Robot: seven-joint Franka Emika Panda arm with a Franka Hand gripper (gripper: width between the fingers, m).
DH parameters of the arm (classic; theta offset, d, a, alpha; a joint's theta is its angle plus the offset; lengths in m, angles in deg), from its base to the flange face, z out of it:
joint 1: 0 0.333 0 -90
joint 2: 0 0 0 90
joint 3: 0 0.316 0.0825 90
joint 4: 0 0 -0.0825 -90
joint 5: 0 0.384 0 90
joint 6: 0 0 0.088 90
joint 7: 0 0.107 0 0
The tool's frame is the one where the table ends.
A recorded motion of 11 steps. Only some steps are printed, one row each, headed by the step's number.
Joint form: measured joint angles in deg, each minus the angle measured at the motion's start. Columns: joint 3, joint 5, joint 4, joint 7, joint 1, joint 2, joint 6.
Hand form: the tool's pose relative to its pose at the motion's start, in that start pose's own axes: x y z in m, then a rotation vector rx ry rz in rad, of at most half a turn. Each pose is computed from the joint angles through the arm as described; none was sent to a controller.
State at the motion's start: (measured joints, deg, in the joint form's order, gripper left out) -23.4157 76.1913 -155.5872 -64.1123 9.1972 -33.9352 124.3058
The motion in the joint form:
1: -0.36 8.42 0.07 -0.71 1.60 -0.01 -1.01
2: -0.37 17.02 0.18 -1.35 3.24 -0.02 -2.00
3: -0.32 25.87 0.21 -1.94 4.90 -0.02 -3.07
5: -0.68 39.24 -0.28 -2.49 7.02 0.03 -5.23
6: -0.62 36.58 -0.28 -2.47 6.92 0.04 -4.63
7: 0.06 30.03 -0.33 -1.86 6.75 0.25 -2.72
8: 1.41 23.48 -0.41 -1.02 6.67 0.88 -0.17
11: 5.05 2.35 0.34 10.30 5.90 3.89 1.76
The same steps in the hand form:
1: 0.0035 -0.0079 0.0082 0.0834 0.0859 0.0653
2: 0.0074 -0.0174 0.0175 0.1669 0.1697 0.1304
3: 0.0112 -0.0269 0.0264 0.2513 0.2549 0.2005
5: 0.0146 -0.0359 0.0356 0.3765 0.3903 0.3245
6: 0.0124 -0.0344 0.0358 0.3508 0.3581 0.3005
7: 0.0054 -0.0308 0.0392 0.2806 0.2699 0.2488
8: -0.0031 -0.0263 0.0458 0.1967 0.1732 0.1977
11: -0.0210 -0.0170 0.0650 0.0083 -0.1437 0.1615

